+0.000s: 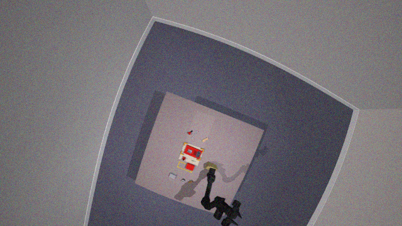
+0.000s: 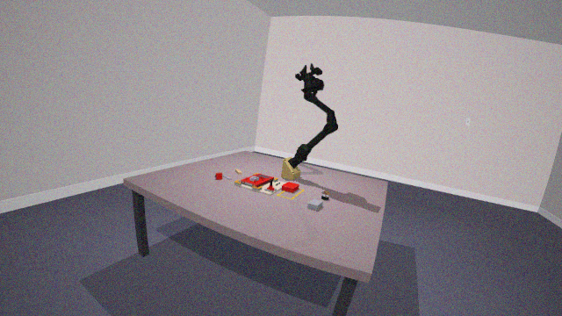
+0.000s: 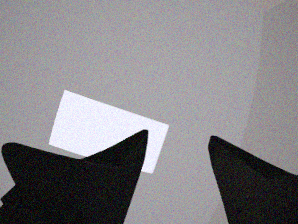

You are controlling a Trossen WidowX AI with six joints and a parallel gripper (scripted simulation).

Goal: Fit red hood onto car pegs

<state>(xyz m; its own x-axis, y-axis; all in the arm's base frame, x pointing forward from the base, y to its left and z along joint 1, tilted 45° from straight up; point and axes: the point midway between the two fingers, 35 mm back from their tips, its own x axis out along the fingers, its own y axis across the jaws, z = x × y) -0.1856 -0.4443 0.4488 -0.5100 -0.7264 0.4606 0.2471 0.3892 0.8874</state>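
My gripper tip is 37 cm short of the red hood, 9 cm to the right of it and 75 cm above it. The rest, counted from my gripper tip: black wheel (40 cm ahead, 30 cm to the left, 76 cm below); then tan piece (29 cm ahead, 29 cm to the right, 76 cm below).
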